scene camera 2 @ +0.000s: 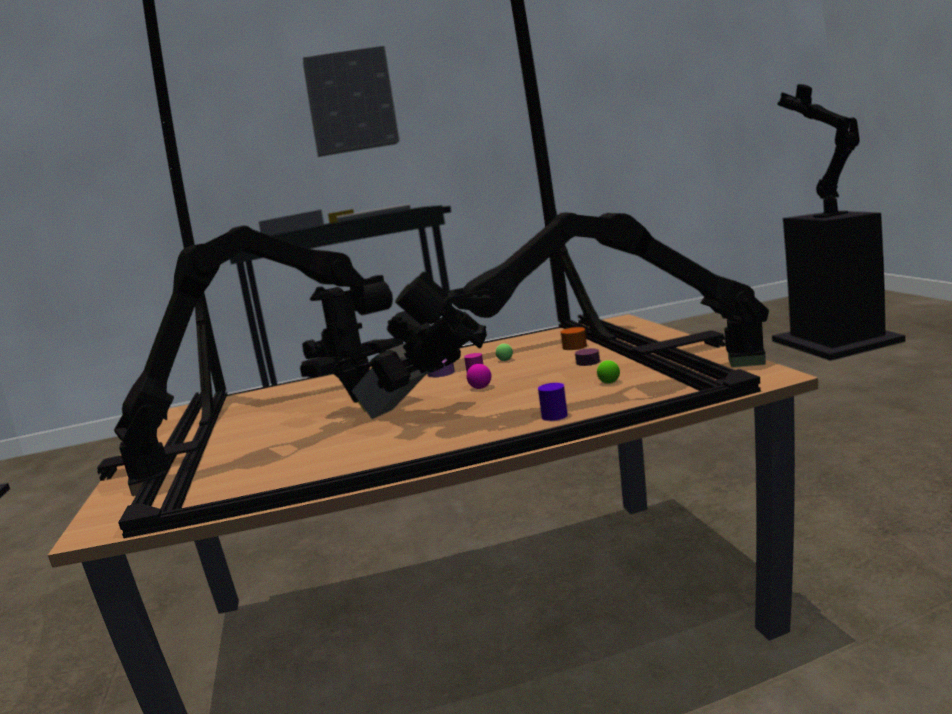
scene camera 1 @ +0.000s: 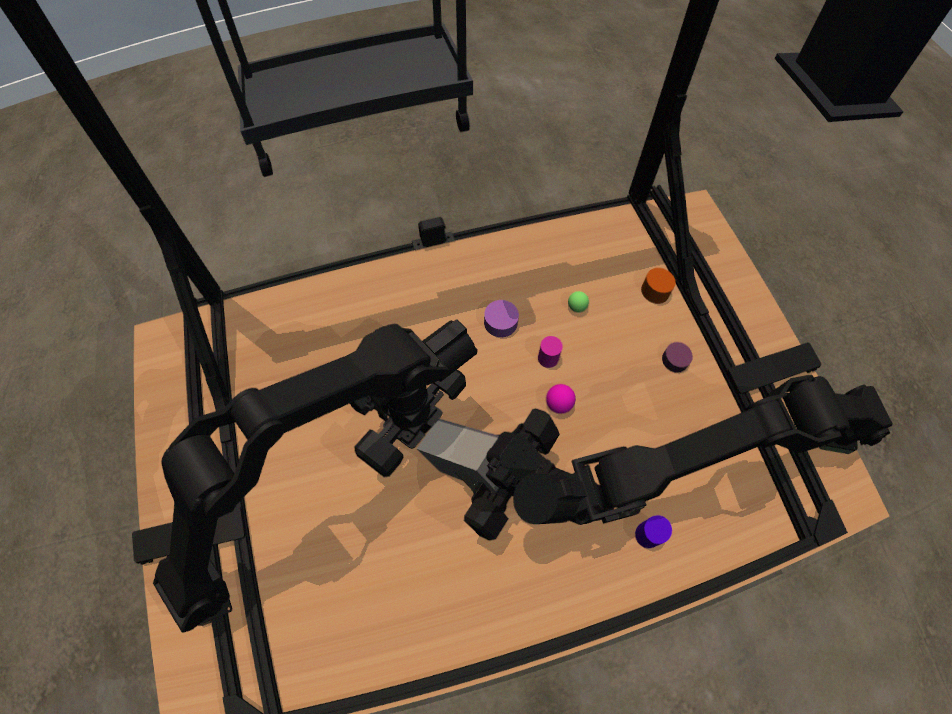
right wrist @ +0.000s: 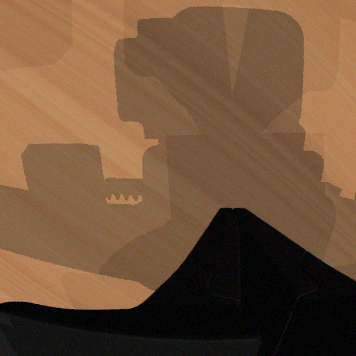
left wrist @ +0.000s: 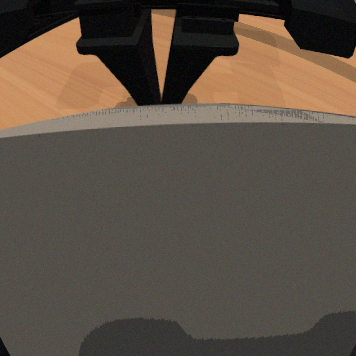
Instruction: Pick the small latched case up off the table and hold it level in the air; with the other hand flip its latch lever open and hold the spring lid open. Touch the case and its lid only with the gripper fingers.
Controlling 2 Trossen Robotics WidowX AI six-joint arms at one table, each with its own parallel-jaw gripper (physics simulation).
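Frame: origin at the left arm's base, x left, y back, z up, level; metres.
Where they show: left gripper, fingertip midpoint: (scene camera 1: 468, 455); right gripper, fingertip midpoint: (scene camera 2: 357, 402) (scene camera 1: 417, 436) (right wrist: 230, 219); left arm's base at its link origin: (scene camera 2: 746, 351); right arm's base at its link origin: (scene camera 2: 147, 474) (scene camera 1: 207, 598).
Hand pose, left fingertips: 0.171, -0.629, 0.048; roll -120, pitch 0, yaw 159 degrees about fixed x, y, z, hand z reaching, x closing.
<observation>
Each offset is from my left fingertips to the centre of the thing, as dx, dy, dz. Level surfaces: height alone.
The small grey case {-0.002, -0.006, -0.004} (scene camera 1: 456, 446) (scene camera 2: 376, 394) (left wrist: 176, 219) hangs above the table {dz -0.067} (scene camera 1: 403, 602), tilted in scene camera 2 with its left end lower. My left gripper (scene camera 1: 489, 471) (scene camera 2: 404, 370) is shut on the case's right end. My right gripper (scene camera 1: 418, 434) (scene camera 2: 350, 377) (left wrist: 161, 99) (right wrist: 230, 219) is shut and empty, and its fingertips point down at the case's far edge. The left wrist view shows them touching or just behind that edge. The latch lever and the lid seam are hidden in every view.
On the table's right half stand a purple cylinder {+0.055, +0.294, -0.042} (scene camera 1: 653, 531) (scene camera 2: 553, 400), a magenta ball {-0.134, +0.123, -0.043} (scene camera 1: 560, 398) (scene camera 2: 479, 376), a magenta cylinder {-0.215, +0.093, -0.044} (scene camera 1: 550, 350), a violet disc {-0.267, +0.001, -0.053} (scene camera 1: 502, 318), a green ball {-0.328, +0.130, -0.048} (scene camera 1: 578, 301), an orange cylinder {-0.397, +0.275, -0.048} (scene camera 1: 659, 284) and a dark purple disc {-0.258, +0.318, -0.056} (scene camera 1: 677, 356).
</observation>
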